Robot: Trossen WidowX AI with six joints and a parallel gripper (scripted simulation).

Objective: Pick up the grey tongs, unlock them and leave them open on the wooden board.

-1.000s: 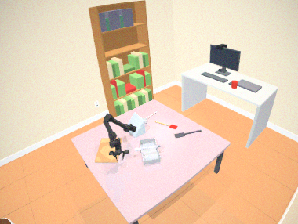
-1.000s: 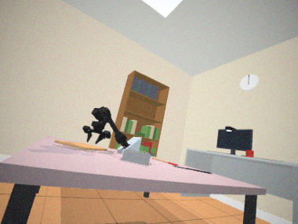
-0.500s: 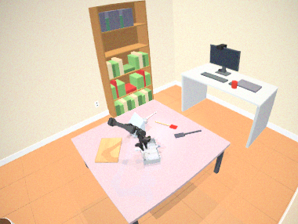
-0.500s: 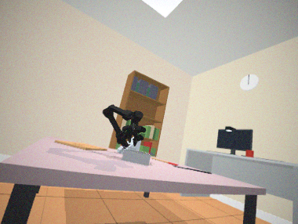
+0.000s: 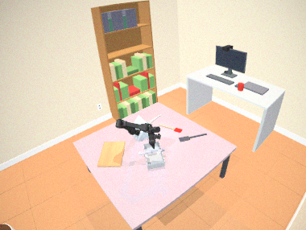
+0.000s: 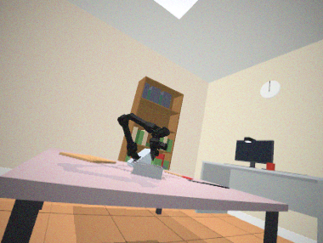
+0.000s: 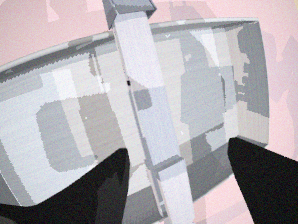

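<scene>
Now: the grey roasting tin 2 cm to the right of my gripper tip and 7 cm below it. Round my gripper tip: wooden board: 34 cm behind, 29 cm to the right, 9 cm below.
</scene>
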